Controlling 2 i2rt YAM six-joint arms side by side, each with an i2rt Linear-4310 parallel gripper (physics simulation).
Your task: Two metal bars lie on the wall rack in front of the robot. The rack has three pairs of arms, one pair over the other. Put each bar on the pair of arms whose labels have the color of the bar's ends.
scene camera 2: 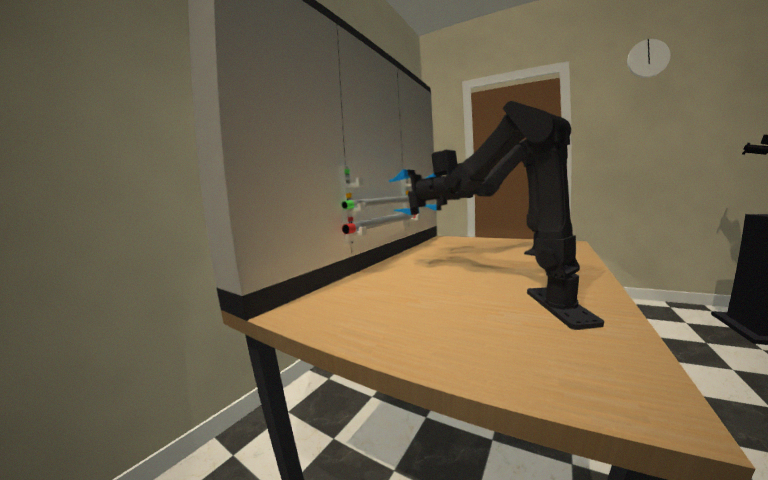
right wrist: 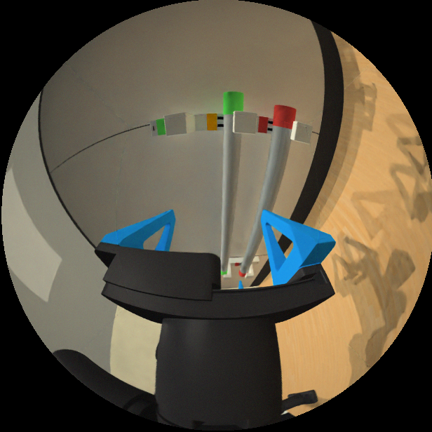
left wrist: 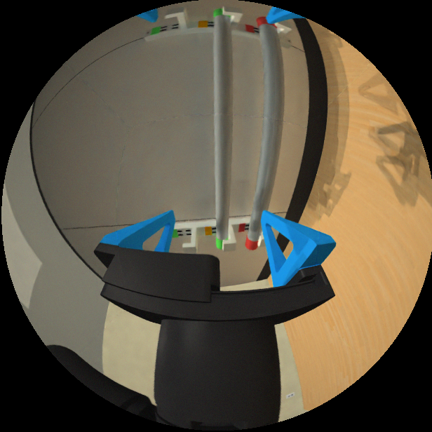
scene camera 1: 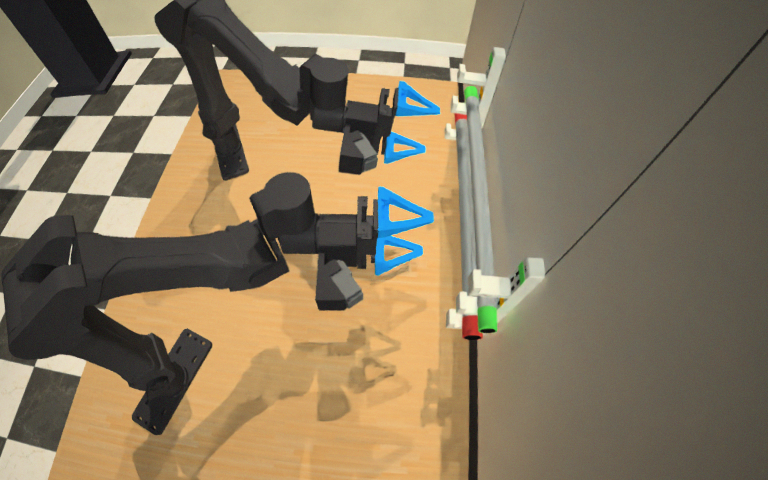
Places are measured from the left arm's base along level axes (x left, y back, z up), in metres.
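Pixels of known places: left gripper, fingertip midpoint: [scene camera 2: 392, 195] [scene camera 1: 432, 131]; right gripper, fingertip midpoint: [scene camera 1: 427, 235]; left arm's base at its link origin: [scene camera 2: 560, 307] [scene camera 1: 229, 149]; right arm's base at its link origin: [scene camera 1: 173, 380].
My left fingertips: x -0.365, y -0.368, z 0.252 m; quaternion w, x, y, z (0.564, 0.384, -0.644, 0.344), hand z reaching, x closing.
Ahead of a thing's pixels: the offset from my left fingertips to its top centre. "spot": to the spot under its first point. Level surfaces: height alone.
The green-ended bar @(dx -0.124, dy -0.026, dz -0.005 m) [scene camera 1: 481, 198] [scene camera 2: 385, 200] [left wrist: 223, 125] [right wrist: 230, 185] lies on the middle pair of arms, which has orange labels [left wrist: 203, 24] [right wrist: 212, 122]. The red-ended bar @(dx -0.114, dy -0.028, dz -0.075 m) [scene camera 1: 465, 198] [left wrist: 271, 100] [right wrist: 272, 175] lies below it on the lowest pair, beside the red labels [left wrist: 242, 227] [right wrist: 263, 124]. The top pair, with green labels [left wrist: 156, 31] [right wrist: 160, 127], holds no bar. My left gripper [scene camera 1: 431, 129] [left wrist: 217, 214] and right gripper [scene camera 1: 427, 233] [right wrist: 218, 212] are wide open and empty, pointing at the rack and standing back from both bars.
The white rack uprights @(spot: dx -0.315, dy +0.052, dz +0.104 m) [scene camera 1: 535, 268] @(spot: dx +0.037, dy -0.138, dz +0.078 m) [scene camera 1: 496, 67] are fixed to the grey wall panel [scene camera 1: 623, 283] [scene camera 2: 277, 141]. A dark strip [scene camera 2: 294, 289] [left wrist: 316, 100] runs along the panel's foot. The wooden table @(dz -0.252 m) [scene camera 1: 271, 350] [scene camera 2: 453, 339] lies below the arms.
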